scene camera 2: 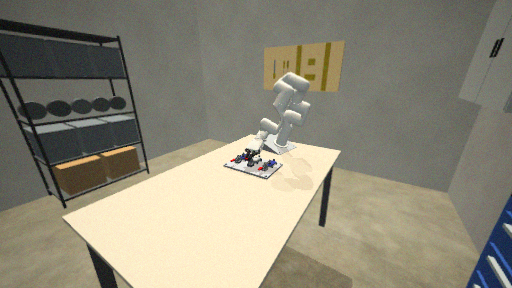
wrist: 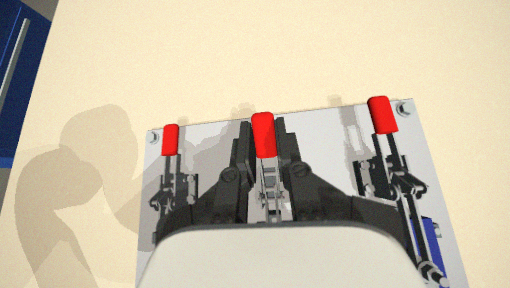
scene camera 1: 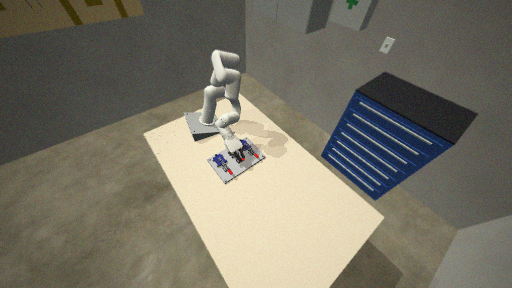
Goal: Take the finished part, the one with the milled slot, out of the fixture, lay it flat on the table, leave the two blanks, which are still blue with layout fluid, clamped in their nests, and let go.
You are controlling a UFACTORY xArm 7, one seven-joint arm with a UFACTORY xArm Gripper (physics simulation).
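Frame: origin at the arm's base, x back, y left, z down, level; centimetres.
Where they show: gripper, between the fingertips: [scene camera 2: 246, 159] [wrist: 264, 132] [scene camera 1: 242, 159]; arm's base, origin of its link: [scene camera 2: 280, 143] [scene camera 1: 206, 121].
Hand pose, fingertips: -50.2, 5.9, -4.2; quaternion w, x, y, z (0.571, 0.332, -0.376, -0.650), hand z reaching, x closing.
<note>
Each offset is from my fingertips to the top centre of the thing, as dx, dy, dz. "spot": to the spot under its first point. Level surfaces: height alone.
My gripper [scene camera 1: 238, 156] [scene camera 2: 252, 159] [wrist: 264, 132] is shut on the red handle @(+0.4, -0.1, -1.2) [wrist: 264, 142] of the middle clamp, with one black finger on each side of it. The fixture plate @(+7.5, -1.0, +6.5) [scene camera 1: 242, 169] [scene camera 2: 245, 168] [wrist: 325, 145] lies on the table. One blue blank @(spot: +9.5, -13.0, +3.7) [scene camera 1: 219, 160] [wrist: 431, 245] is in the nest on one side, partly under its clamp. The other blue blank [scene camera 1: 245, 143] [scene camera 2: 272, 163] is in the nest on the opposite side. The finished part with the slot cannot be made out; my gripper covers the middle nest.
Two more red clamp handles @(+0.3, +11.1, +2.8) [wrist: 170, 140] @(-2.6, -10.8, +2.3) [wrist: 382, 115] stand left and right of my fingers in the wrist view. The pale table @(dz +8.0) [scene camera 1: 290, 210] [scene camera 2: 175, 210] extends around the plate. A blue drawer cabinet [scene camera 1: 385, 145] and a shelf rack [scene camera 2: 131, 100] stand off the table.
</note>
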